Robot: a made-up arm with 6 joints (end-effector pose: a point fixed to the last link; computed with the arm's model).
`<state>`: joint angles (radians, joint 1 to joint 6).
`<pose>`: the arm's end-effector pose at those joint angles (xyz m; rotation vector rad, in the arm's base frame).
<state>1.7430 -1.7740 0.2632 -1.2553 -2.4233 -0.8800</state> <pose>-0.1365 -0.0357 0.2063 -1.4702 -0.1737 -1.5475</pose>
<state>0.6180 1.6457 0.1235 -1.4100 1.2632 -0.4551</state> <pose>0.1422 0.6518 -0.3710 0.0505 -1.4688 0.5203</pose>
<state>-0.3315 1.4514 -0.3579 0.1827 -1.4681 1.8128</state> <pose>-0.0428 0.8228 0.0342 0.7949 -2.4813 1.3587</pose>
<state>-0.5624 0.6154 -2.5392 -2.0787 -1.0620 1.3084</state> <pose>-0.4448 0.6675 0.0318 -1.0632 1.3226 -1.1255</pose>
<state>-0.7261 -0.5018 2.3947 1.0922 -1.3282 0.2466</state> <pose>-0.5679 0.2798 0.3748 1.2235 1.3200 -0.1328</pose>
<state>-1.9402 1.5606 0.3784 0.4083 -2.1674 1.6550</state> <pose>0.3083 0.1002 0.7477 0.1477 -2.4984 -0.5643</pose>
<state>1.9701 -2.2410 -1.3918 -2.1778 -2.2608 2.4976</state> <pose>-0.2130 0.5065 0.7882 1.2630 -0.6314 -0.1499</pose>
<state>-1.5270 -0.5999 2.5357 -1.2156 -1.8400 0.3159</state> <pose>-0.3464 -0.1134 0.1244 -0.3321 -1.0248 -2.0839</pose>
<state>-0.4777 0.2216 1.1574 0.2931 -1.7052 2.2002</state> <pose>-0.7552 0.6918 0.3455 -0.4503 1.8545 0.2441</pose>
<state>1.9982 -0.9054 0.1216 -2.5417 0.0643 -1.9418</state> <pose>-0.5822 -0.1912 0.3885 2.4171 -0.1440 -1.1209</pose>
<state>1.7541 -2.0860 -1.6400 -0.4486 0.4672 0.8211</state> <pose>0.1400 -0.0565 0.4905 0.8968 0.0171 -2.3576</pose>
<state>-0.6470 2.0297 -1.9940 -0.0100 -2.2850 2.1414</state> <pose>0.1263 0.6090 0.3117 0.8696 -0.9265 0.3987</pose>
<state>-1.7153 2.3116 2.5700 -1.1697 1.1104 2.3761</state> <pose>0.2534 -0.2358 -0.0952 0.1277 -0.7657 2.4689</pose>
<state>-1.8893 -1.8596 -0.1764 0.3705 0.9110 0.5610</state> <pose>-0.0723 0.3928 -0.4120 -0.2129 -2.4894 0.5463</pose>
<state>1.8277 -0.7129 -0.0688 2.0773 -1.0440 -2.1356</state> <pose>-0.9328 -0.1535 0.0383 -1.1404 0.4684 1.5412</pose>
